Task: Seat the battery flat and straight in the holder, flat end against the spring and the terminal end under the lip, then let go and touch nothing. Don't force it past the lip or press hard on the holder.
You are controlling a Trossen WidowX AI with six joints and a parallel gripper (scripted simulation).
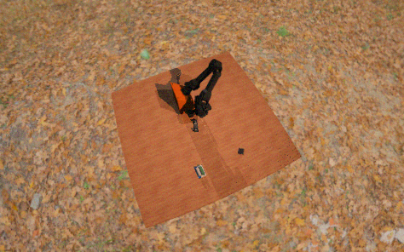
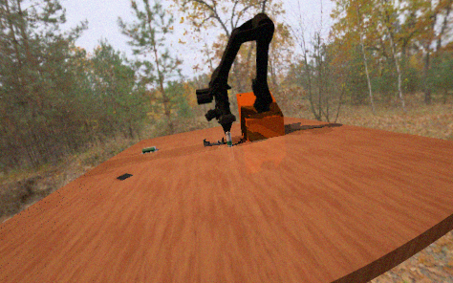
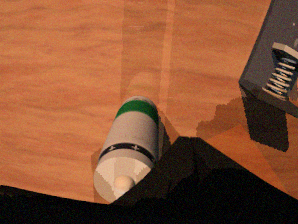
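Right now the battery is 2 cm to the left of my gripper tip and 1 cm below it. Round my gripper tip: black remote battery door 41 cm ahead, 15 cm to the left, 4 cm below; then white blister card 40 cm ahead, 20 cm to the right, 3 cm below.
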